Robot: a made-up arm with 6 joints. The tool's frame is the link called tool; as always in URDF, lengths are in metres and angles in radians. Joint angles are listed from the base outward.
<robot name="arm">
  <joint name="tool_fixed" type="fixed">
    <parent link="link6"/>
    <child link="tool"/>
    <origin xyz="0 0 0" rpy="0 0 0"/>
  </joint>
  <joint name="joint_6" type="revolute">
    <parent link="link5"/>
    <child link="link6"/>
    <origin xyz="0 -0.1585 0" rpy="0 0 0"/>
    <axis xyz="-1 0 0"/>
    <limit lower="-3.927" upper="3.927"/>
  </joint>
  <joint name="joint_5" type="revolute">
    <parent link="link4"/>
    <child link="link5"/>
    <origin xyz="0.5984 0 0" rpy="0 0 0"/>
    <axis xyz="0 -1 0"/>
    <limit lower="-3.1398" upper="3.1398"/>
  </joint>
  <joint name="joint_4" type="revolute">
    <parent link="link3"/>
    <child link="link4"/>
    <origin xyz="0 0 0" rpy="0 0 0"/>
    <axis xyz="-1 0 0"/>
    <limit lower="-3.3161" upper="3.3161"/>
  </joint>
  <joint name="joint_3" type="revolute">
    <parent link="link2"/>
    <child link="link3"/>
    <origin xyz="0 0 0.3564" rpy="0 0 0"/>
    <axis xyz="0 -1 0"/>
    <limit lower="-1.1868" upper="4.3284"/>
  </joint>
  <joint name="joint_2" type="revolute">
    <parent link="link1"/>
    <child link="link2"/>
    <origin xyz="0 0 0" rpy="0 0 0"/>
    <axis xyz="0 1 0"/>
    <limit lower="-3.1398" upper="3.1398"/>
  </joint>
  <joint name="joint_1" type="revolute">
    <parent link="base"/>
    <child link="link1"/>
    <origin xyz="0 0 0.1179" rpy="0 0 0"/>
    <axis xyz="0 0 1"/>
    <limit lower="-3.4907" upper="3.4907"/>
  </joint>
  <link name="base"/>
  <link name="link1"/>
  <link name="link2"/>
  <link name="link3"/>
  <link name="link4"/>
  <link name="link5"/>
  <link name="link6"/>
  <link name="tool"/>
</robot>
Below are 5 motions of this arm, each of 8 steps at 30 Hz.
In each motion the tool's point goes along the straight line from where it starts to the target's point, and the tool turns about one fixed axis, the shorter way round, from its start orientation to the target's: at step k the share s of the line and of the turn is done. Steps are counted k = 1, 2, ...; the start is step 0. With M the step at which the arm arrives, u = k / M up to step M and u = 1 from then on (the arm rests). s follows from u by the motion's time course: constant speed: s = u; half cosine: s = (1 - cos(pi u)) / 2; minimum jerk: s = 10 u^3 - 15 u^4 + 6 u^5.
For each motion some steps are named. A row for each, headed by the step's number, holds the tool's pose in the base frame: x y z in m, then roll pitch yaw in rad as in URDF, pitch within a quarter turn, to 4 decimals.
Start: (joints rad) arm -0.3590 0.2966 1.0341 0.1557 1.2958 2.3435
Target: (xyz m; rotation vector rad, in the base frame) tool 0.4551 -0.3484 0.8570 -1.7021 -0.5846 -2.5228
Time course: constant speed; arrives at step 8
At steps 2, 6, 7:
2: 0.4451 -0.3369 0.8737 0.9700 -1.1018 2.5190
6: 0.4518 -0.3446 0.8626 0.8032 -1.1194 2.6579
7: 0.4534 -0.3465 0.8598 0.7599 -1.1221 2.6942

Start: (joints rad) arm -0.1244 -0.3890 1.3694 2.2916 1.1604 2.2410
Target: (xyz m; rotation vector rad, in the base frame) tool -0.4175 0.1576 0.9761 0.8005 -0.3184 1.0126
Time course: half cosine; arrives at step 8
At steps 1, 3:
1: -0.3506 0.1493 1.0119 0.7319 -0.5329 0.8025
3: -0.3694 0.1516 1.0019 0.6909 -0.5586 0.8238

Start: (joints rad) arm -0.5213 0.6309 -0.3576 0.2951 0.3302 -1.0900
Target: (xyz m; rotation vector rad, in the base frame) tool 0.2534 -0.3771 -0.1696 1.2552 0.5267 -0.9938
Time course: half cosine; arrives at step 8
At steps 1, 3, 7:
1: 0.4190 -0.4177 -0.0726 0.8931 0.6774 -0.4081
3: 0.3724 -0.4062 -0.0999 0.9517 0.7451 -0.4581
7: 0.2600 -0.3787 -0.1658 1.0904 0.9167 -0.5690

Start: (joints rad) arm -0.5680 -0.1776 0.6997 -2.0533 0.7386 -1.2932
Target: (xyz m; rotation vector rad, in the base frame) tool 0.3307 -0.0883 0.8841 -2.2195 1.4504 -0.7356
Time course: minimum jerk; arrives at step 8
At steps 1, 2, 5, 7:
1: 0.3988 -0.1667 0.8398 -2.5036 -0.3753 -1.2641
2: 0.3928 -0.1597 0.8438 -2.5043 -0.3611 -1.2608
5: 0.3498 -0.1102 0.8717 -2.5076 -0.2608 -1.2384
7: 0.3318 -0.0896 0.8834 -2.5083 -0.2189 -1.2293

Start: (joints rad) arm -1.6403 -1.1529 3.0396 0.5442 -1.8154 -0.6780
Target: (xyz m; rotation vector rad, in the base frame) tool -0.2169 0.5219 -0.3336 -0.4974 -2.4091 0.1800
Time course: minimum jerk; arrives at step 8
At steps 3, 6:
3: -0.1300 0.5494 -0.3075 -2.8084 -0.6597 2.3192
6: -0.2045 0.5258 -0.3299 -2.8232 -0.6293 2.5873

